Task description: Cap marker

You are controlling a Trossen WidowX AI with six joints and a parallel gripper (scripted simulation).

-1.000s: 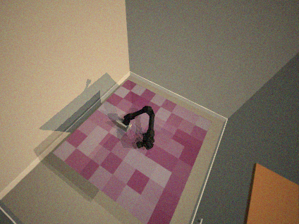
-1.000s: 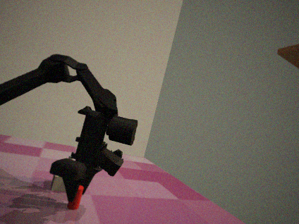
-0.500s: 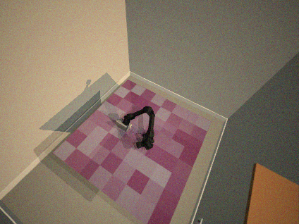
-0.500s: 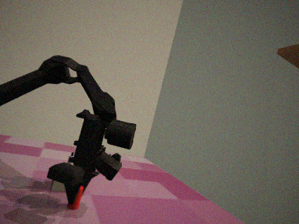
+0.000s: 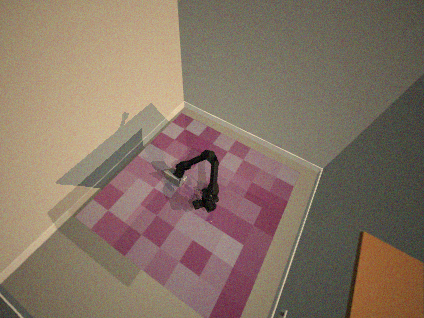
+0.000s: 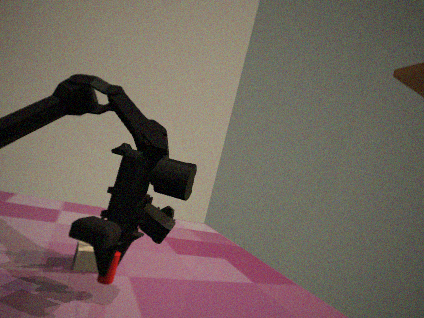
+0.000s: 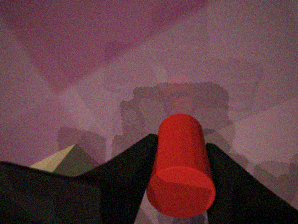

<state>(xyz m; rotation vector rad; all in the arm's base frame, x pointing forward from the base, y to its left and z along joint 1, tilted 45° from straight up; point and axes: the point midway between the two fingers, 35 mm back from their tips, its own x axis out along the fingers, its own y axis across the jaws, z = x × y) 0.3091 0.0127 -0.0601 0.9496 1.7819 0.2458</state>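
My gripper tip is now 3 cm past the holder block, 11 cm to the right of it and 2 cm above it. From my gripper tip the other things lie so: red cap: 1 cm above.
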